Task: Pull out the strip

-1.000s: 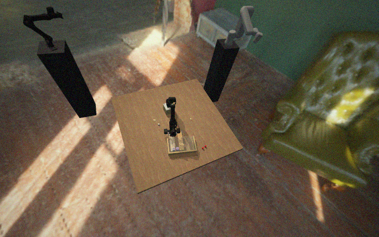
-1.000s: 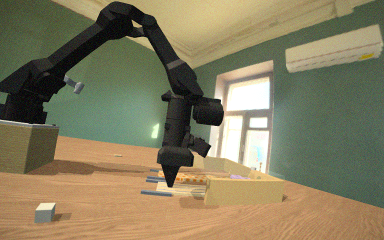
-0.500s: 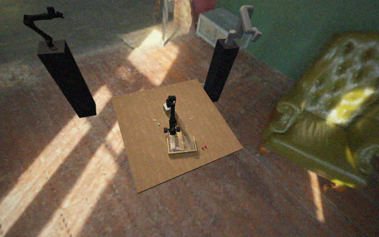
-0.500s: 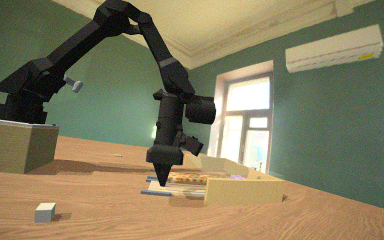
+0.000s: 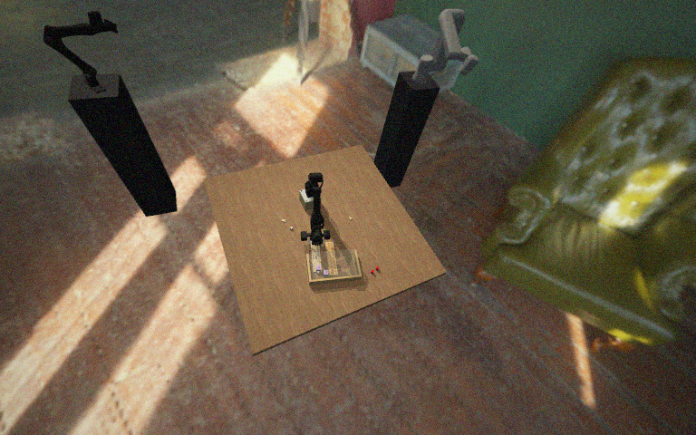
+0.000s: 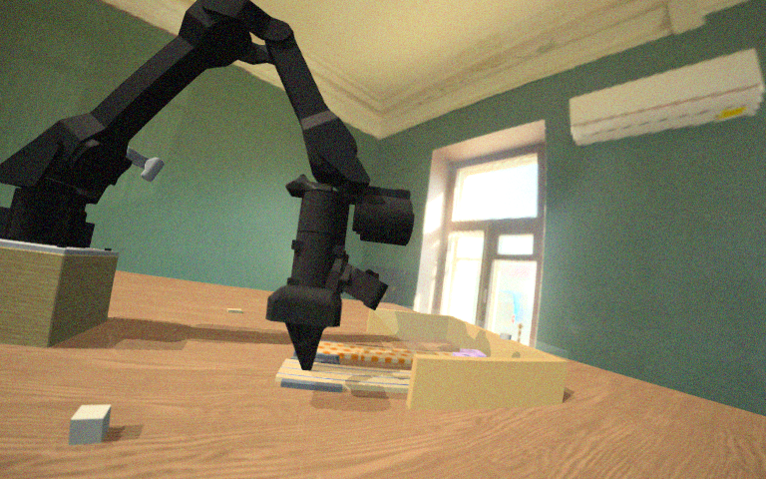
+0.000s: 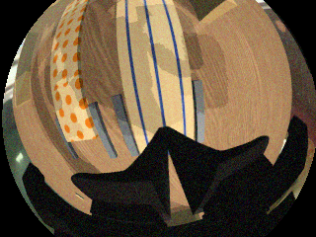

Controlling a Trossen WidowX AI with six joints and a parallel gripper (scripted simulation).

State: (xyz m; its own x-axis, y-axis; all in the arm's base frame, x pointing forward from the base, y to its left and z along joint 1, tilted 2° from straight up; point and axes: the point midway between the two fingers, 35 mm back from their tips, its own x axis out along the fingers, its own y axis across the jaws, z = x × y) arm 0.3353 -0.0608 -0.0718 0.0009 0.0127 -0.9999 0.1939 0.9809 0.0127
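Now: gripper tip 90 mm short of the blue-lined strip and 20 mm to the left of it. Also, from my gripper tip: small grey cube (150 mm behind, 120 mm to the right); then orange-dotted strip (140 mm ahead, 70 mm to the left).
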